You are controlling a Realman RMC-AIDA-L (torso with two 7-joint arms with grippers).
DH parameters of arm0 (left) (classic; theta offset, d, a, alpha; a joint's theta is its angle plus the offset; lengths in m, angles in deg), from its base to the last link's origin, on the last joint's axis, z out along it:
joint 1: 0 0.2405 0 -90
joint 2: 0 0 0 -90
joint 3: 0 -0.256 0 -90
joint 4: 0 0 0 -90
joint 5: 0 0.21 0 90
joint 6: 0 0 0 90
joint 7: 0 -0.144 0 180
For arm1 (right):
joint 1: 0 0.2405 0 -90
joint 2: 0 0 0 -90
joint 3: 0 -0.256 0 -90
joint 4: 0 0 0 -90
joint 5: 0 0.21 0 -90
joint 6: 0 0 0 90
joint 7: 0 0.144 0 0
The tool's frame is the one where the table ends.
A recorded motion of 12 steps. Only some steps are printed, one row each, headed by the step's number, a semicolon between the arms.
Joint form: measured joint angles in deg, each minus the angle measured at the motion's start. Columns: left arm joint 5, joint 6, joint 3, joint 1, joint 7, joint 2, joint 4; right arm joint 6, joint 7, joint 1, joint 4, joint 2, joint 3, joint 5.
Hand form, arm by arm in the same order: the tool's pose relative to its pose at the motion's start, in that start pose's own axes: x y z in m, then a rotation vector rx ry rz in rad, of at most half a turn. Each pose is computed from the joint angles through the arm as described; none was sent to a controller.
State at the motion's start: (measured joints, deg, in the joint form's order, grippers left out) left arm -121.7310 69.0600 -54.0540 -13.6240 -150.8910 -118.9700 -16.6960; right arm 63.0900 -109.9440 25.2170 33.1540 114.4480 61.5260 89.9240
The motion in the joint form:
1: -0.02 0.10 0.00 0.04 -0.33 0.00 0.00; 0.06 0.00 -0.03 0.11 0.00 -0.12 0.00
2: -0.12 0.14 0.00 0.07 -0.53 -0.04 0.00; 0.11 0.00 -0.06 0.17 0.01 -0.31 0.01
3: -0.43 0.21 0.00 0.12 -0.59 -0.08 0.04; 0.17 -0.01 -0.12 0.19 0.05 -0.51 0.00
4: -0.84 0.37 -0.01 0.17 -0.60 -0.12 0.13; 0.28 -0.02 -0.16 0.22 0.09 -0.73 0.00
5: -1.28 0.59 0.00 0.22 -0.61 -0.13 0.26; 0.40 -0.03 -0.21 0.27 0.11 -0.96 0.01
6: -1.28 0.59 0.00 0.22 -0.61 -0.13 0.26; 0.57 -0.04 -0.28 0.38 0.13 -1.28 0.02
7: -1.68 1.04 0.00 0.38 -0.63 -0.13 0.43; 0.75 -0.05 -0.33 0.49 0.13 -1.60 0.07
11: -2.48 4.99 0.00 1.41 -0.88 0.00 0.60; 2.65 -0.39 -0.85 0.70 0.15 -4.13 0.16
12: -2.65 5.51 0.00 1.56 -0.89 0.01 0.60; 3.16 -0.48 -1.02 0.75 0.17 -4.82 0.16
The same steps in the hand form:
1: 0.0001 0.0001 -0.0003 -0.0001 0.0012 0.0054; -0.0005 -0.0004 -0.0004 0.0012 -0.0020 -0.0005
2: 0.0001 0.0002 -0.0004 0.0011 0.0024 0.0074; -0.0008 -0.0008 -0.0008 0.0033 -0.0044 0.0004
3: 0.0002 0.0001 -0.0007 0.0053 0.0051 0.0050; -0.0006 -0.0009 -0.0012 0.0050 -0.0064 0.0024
4: 0.0004 0.0000 -0.0011 0.0100 0.0093 0.0005; -0.0008 -0.0010 -0.0016 0.0062 -0.0093 0.0042
5: 0.0007 -0.0003 -0.0016 0.0151 0.0142 -0.0043; -0.0010 -0.0013 -0.0021 0.0077 -0.0123 0.0057
6: 0.0007 -0.0003 -0.0016 0.0151 0.0142 -0.0043; -0.0015 -0.0018 -0.0029 0.0099 -0.0168 0.0071
7: 0.0008 -0.0003 -0.0031 0.0189 0.0205 -0.0096; -0.0022 -0.0024 -0.0038 0.0123 -0.0218 0.0083
11: 0.0057 0.0018 -0.0110 0.0102 0.0727 -0.0150; -0.0037 -0.0049 -0.0109 0.0210 -0.0549 0.0221
12: 0.0064 0.0020 -0.0121 0.0101 0.0802 -0.0163; -0.0038 -0.0054 -0.0130 0.0235 -0.0634 0.0262

